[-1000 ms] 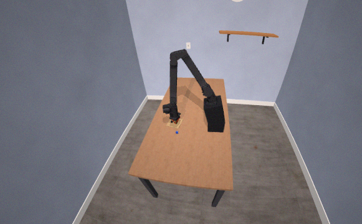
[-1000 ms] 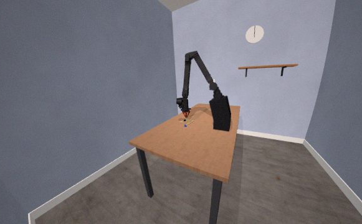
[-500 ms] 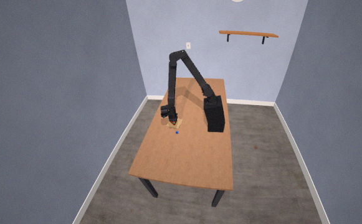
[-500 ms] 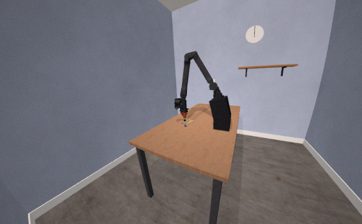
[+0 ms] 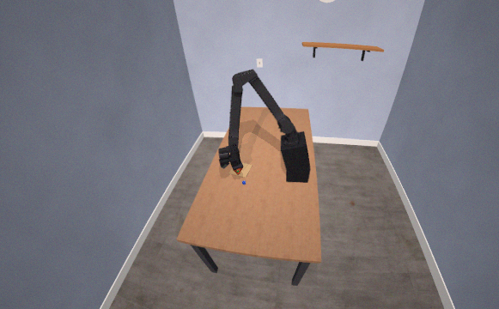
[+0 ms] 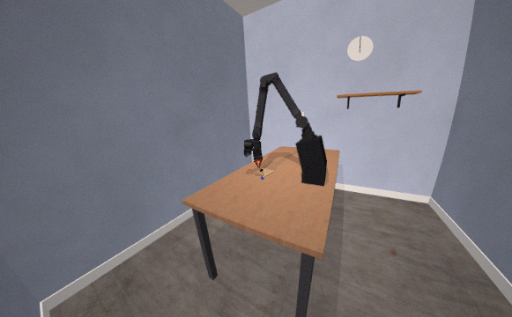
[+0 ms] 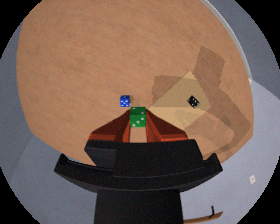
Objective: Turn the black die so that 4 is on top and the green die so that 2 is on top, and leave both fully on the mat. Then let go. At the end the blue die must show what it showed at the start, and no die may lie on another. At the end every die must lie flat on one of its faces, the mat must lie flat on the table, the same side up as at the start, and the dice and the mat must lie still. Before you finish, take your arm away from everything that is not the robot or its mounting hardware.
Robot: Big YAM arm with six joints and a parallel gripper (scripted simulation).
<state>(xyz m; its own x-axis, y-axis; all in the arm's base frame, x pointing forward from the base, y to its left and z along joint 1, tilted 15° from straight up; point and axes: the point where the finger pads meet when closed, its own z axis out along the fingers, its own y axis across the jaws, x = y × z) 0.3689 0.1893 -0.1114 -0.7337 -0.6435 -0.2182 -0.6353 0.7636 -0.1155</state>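
The blue die is 90 mm below my hand, 40 mm behind it and 10 mm to the left of it. The rest, counted from my hand: black die 120 mm to the right, 80 mm below, 70 mm ahead; green die right at my hand; tan mat 120 mm to the right, 100 mm below, 40 mm ahead.
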